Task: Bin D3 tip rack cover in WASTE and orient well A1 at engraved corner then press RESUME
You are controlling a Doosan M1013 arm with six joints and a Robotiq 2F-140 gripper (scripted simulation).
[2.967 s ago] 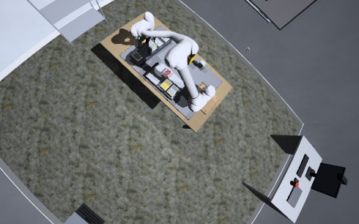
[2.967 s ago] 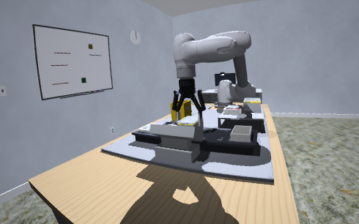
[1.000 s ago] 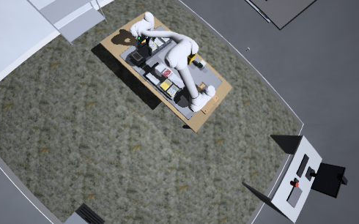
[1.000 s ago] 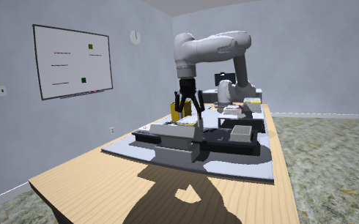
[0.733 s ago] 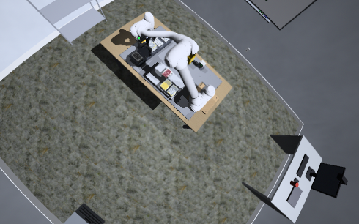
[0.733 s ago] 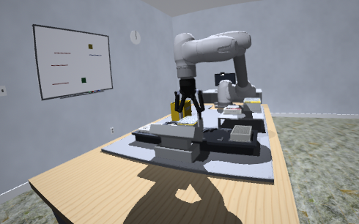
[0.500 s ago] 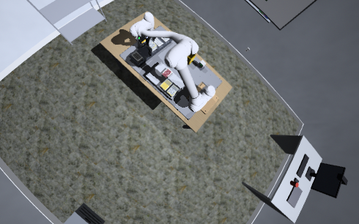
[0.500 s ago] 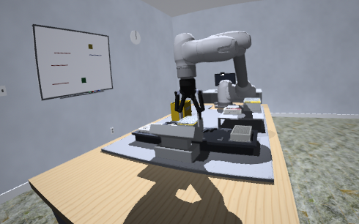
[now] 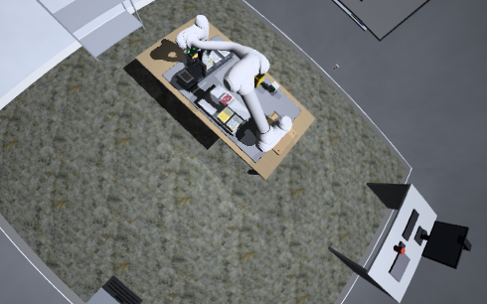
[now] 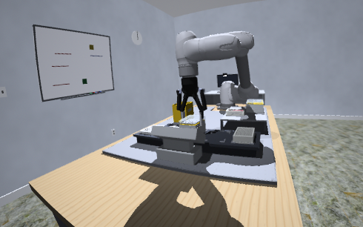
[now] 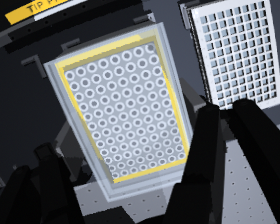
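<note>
The yellow-framed tip rack is 10 mm behind my hand, 10 mm to the right of it and 30 mm below it. Also, from my hand: yellow waste bin (390 mm behind, 350 mm to the right, 80 mm below); then raised shelf (520 mm behind, 110 mm to the left, 70 mm below); then red-topped labware item (450 mm behind, 60 mm to the left, 60 mm below).
</note>
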